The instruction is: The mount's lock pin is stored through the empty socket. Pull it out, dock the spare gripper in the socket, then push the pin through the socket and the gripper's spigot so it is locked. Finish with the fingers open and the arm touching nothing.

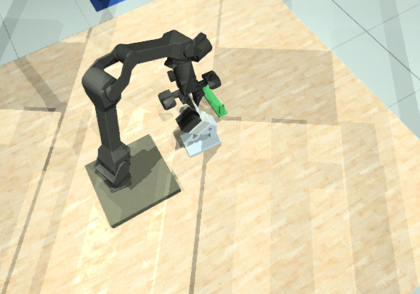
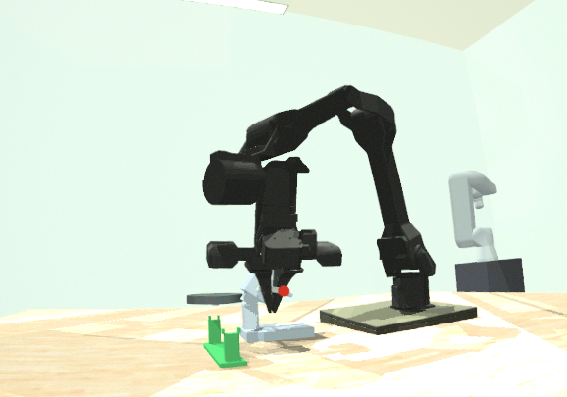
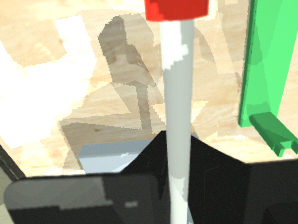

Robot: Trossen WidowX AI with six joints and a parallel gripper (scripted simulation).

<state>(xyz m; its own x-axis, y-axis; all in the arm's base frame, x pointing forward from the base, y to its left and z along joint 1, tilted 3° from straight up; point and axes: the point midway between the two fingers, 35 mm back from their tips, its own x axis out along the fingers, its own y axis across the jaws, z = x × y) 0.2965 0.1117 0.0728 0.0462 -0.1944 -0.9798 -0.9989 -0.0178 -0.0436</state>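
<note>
Right now the mount is 8 cm to the right of my gripper tip and 1 cm behind it. The rest, counted from my gripper tip: spare gripper: 8 cm to the right, 7 cm above, 3 cm behind; then green cradle: 8 cm ahead, 4 cm to the left, 3 cm below.
</note>
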